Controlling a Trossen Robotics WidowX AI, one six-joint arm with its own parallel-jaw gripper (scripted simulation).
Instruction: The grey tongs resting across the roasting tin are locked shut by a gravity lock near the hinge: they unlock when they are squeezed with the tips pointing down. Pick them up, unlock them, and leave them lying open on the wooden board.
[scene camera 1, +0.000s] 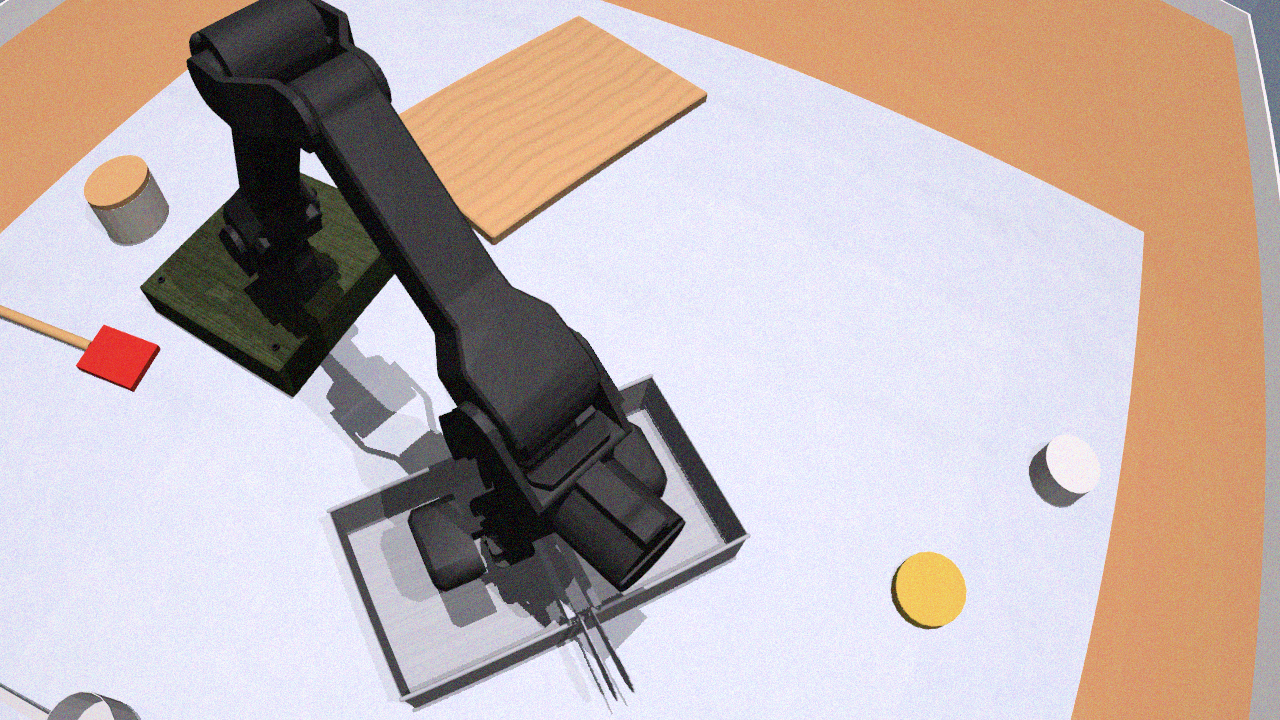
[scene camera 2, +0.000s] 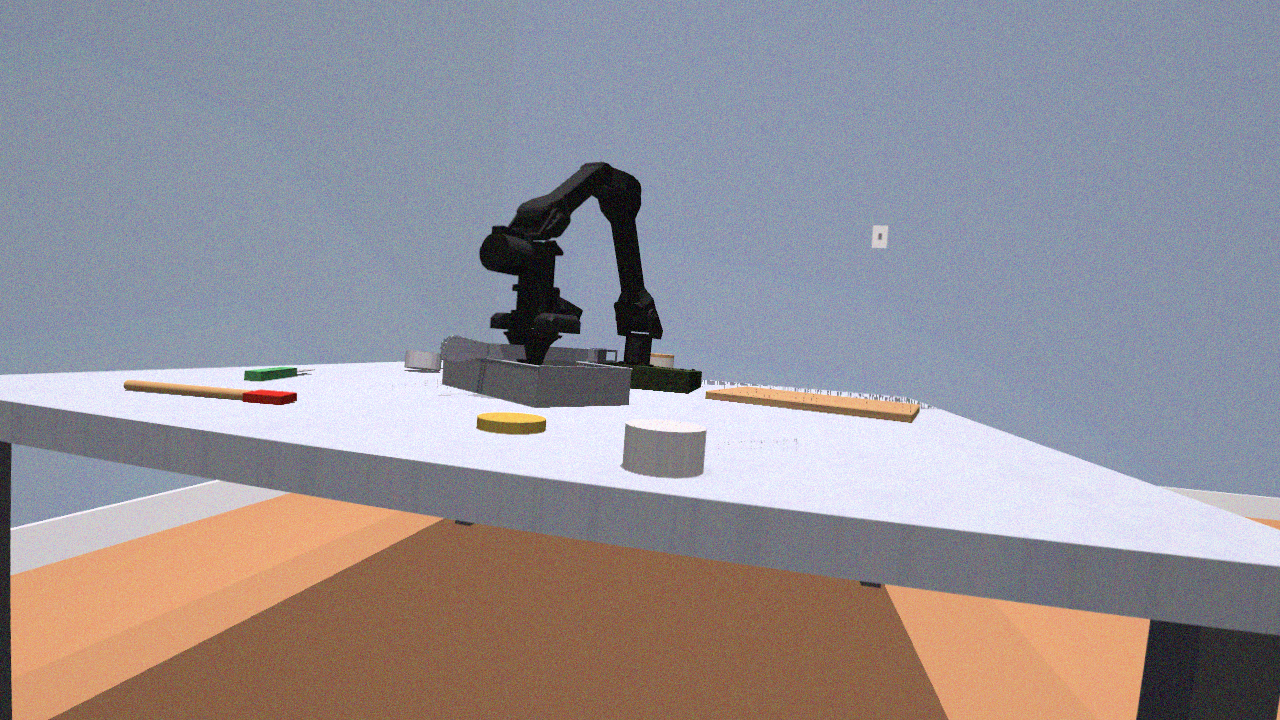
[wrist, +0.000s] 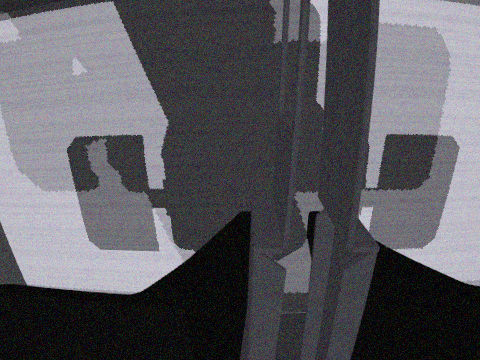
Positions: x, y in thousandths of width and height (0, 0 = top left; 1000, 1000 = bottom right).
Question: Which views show the gripper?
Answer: Scene camera 1, scene camera 2 and the wrist view: all of them.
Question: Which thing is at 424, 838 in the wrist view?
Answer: The gripper.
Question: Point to the gripper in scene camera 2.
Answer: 414, 523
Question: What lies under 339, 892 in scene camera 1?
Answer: A grey roasting tin.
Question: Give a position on a wooden board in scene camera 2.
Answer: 682, 569
